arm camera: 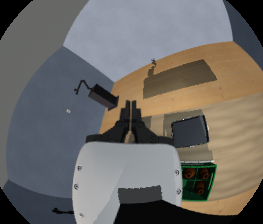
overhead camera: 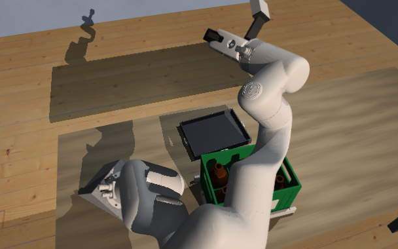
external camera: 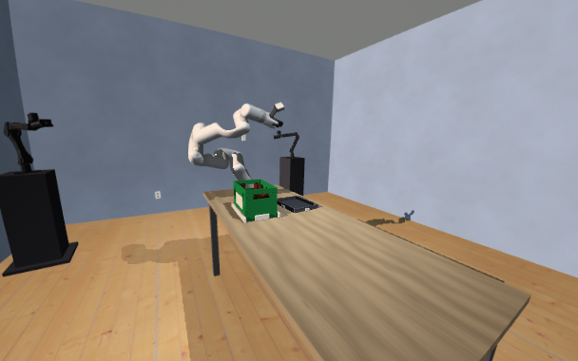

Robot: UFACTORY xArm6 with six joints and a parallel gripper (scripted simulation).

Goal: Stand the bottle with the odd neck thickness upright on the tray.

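Now: hand 5 cm short of the green crate, 21 cm to the left of it and 46 cm above it. Round my hand: dark tray 8 cm ahead, 8 cm to the left, 53 cm below.
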